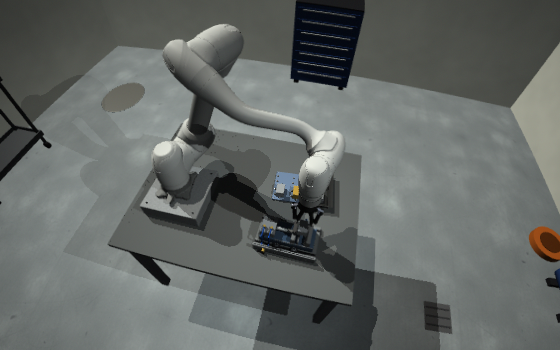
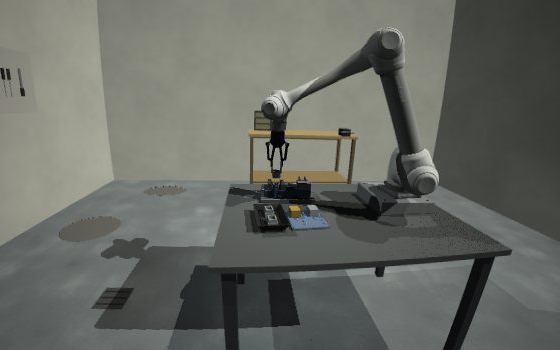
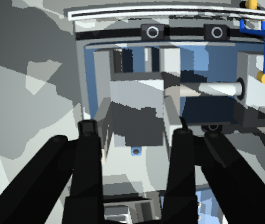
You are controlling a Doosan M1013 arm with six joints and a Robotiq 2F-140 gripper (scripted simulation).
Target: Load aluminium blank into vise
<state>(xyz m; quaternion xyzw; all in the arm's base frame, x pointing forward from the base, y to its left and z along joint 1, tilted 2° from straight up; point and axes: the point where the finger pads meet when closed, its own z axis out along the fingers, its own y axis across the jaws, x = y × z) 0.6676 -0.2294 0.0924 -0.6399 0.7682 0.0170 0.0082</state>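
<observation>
My gripper is now 4 cm above the aluminium blank. Round my hand: brass blank (3 cm behind, 27 cm to the left, 15 cm below); then vise (6 cm behind, 1 cm to the left, 14 cm below); then piston rod (8 cm behind, 2 cm to the left, 10 cm below).
</observation>
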